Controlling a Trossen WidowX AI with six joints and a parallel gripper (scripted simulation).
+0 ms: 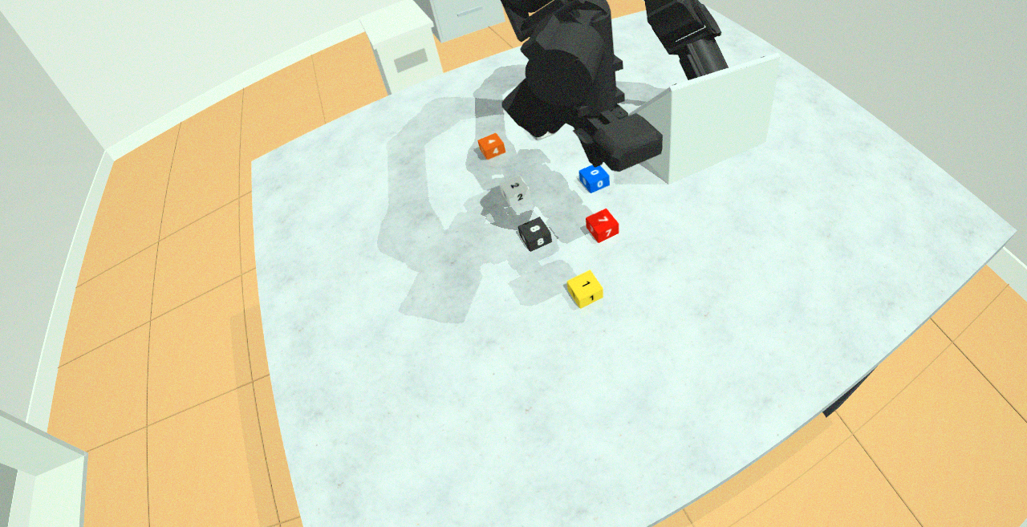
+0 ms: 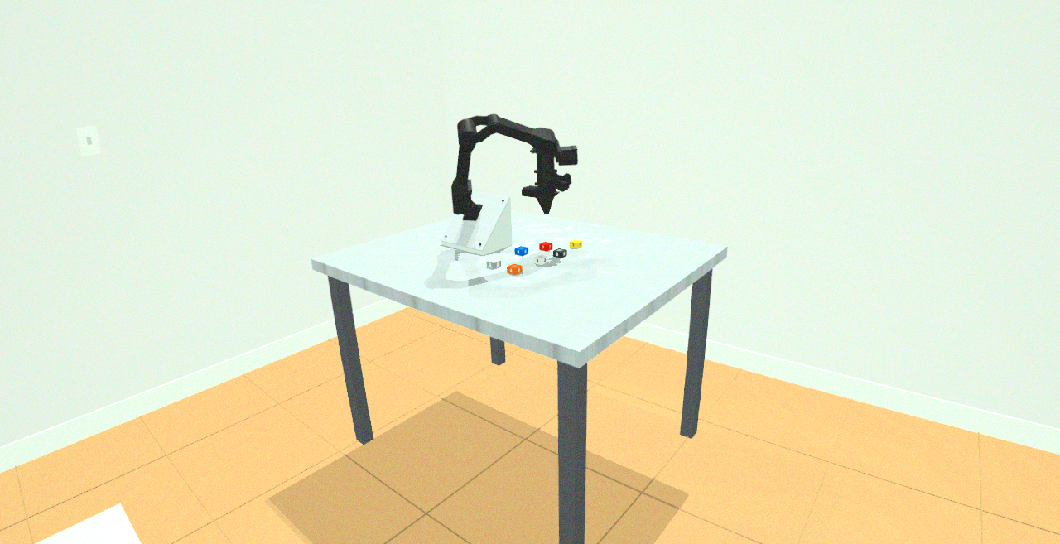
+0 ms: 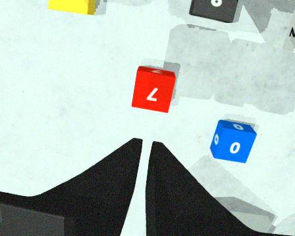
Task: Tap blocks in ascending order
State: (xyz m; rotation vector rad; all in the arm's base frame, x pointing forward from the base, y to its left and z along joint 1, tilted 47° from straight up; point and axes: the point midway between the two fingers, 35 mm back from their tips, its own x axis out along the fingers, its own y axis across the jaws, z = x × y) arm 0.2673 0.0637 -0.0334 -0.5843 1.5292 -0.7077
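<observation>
Right now the black block is 8 cm ahead of my gripper tip, 4 cm to the right of it and 11 cm below it. From my gripper tip the other things lie so: blue block (5 cm behind, 8 cm to the right, 11 cm below); then yellow block (7 cm ahead, 7 cm to the left, 11 cm below); then red block (1 cm behind, 11 cm below).
</observation>
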